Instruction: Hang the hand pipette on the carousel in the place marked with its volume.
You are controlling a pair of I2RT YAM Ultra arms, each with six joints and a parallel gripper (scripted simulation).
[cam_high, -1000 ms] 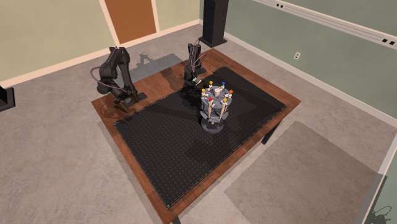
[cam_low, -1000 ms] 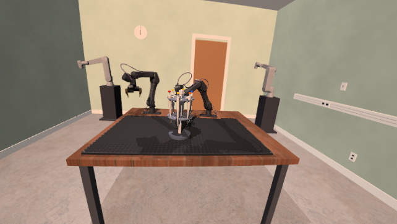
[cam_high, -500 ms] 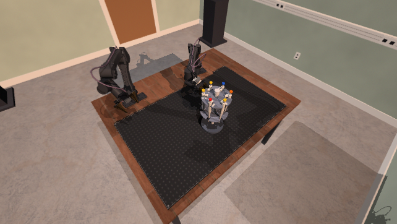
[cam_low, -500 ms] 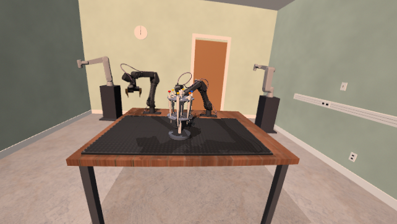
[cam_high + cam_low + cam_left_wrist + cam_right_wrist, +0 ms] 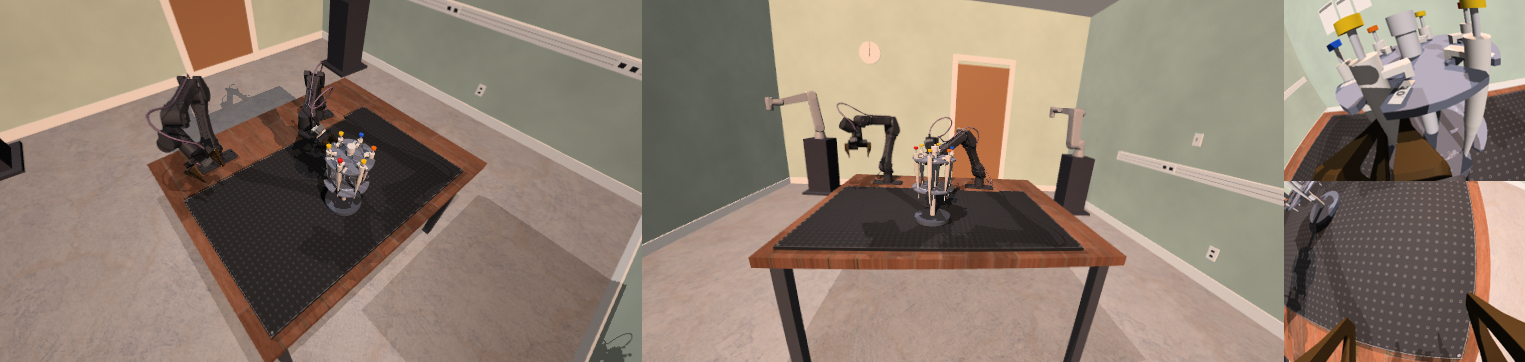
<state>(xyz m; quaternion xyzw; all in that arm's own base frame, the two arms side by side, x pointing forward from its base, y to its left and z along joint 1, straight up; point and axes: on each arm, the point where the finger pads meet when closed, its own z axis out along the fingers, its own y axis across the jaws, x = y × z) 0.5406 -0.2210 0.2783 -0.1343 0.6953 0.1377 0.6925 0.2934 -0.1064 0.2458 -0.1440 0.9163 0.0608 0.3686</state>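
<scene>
The pipette lies 10 mm ahead of my left hand, 10 mm to the right of it and 20 mm below it.
</scene>
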